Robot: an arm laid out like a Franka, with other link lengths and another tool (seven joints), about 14 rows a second.
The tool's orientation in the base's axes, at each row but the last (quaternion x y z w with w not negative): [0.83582 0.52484 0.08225 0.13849]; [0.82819 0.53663 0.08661 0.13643]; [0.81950 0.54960 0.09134 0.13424]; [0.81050 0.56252 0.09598 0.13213]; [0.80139 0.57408 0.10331 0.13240]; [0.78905 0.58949 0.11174 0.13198]
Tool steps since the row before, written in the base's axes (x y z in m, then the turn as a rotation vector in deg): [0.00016 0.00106 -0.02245 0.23 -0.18 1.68]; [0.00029 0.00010 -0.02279 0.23 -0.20 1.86]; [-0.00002 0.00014 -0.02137 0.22 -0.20 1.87]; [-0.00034 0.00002 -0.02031 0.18 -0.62 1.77]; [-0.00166 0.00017 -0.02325 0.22 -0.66 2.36]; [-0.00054 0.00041 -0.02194 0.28 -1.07 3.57]
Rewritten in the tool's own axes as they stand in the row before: [0.00120 -0.00743 0.02118 -0.08 0.80 -1.50]; [0.00028 -0.00706 0.02167 -0.09 0.87 -1.67]; [0.00008 -0.00692 0.02022 -0.10 0.86 -1.68]; [-0.00024 -0.00685 0.01912 -0.51 0.94 -1.55]; [-0.00068 -0.00923 0.02140 -0.52 1.18 -2.10]; [-0.00021 -0.00806 0.02042 -0.87 1.76 -3.18]
